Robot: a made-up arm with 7 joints.
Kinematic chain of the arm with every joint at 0, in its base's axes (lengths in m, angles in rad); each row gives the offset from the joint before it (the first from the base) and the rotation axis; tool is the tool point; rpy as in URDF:
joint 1: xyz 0 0 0.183 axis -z
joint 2: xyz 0 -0.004 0.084 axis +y
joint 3: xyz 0 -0.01 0.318 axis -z
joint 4: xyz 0 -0.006 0.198 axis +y
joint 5: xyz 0 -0.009 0.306 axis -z
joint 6: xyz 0 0 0.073 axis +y
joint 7: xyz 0 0 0.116 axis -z
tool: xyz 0 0 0 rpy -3.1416 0 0
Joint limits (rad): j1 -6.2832..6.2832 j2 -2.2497..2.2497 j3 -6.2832..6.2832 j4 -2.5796..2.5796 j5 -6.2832..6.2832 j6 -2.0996..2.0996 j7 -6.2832..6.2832
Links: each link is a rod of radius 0.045 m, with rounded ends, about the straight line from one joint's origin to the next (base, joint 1, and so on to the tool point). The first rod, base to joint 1, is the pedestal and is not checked.
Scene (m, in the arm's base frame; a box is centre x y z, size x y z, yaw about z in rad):
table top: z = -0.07
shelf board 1: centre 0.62 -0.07 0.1 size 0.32 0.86 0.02 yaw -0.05
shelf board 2: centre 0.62 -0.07 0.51 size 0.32 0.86 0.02 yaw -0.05
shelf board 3: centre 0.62 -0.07 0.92 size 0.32 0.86 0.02 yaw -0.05
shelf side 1: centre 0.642 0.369 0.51 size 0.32 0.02 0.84 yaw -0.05
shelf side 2: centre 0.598 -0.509 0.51 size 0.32 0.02 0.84 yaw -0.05
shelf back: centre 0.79 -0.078 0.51 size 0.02 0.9 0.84 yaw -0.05
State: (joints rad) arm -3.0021 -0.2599 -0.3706 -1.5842 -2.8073 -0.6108 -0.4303
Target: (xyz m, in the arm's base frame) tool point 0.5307 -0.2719 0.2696
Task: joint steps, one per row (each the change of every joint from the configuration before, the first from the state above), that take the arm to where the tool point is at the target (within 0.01 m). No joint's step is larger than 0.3 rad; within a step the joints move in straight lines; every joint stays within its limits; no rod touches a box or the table.
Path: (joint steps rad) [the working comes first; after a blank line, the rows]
Joints at the target: -2.5778 -0.6752 -0.0177 -1.9781 -2.8341 -0.4911 -0.4303
Straight joint move there: touches shelf board 2.

1: 0.0194 0.1334 0.1569 -0.1527 0.0412 0.0763 0.2265
2: 0.0194 0.1333 0.1569 -0.1527 0.0413 0.0764 0.2266
3: 0.0194 0.1334 0.1569 -0.1527 0.0412 0.0763 0.2265
4: 0.0194 0.1334 0.1570 -0.1527 0.0412 0.0763 0.2266
5: 0.1172 -0.1894 -0.0379 -0.0459 -0.0496 -0.0289 -0.2266
6: 0.1173 -0.1894 -0.0378 -0.0459 -0.0496 -0.0288 -0.2265
7: 0.1172 -0.1894 -0.0379 -0.0459 -0.0496 -0.0289 -0.2266
8: 0.1173 -0.1894 -0.0378 -0.0459 -0.0496 -0.0289 -0.2265
9: -0.0612 -0.0956 -0.0617 0.2002 0.0034 -0.0350 0.0000
10: -0.0611 -0.0956 -0.0617 0.2003 0.0033 -0.0351 0.0000

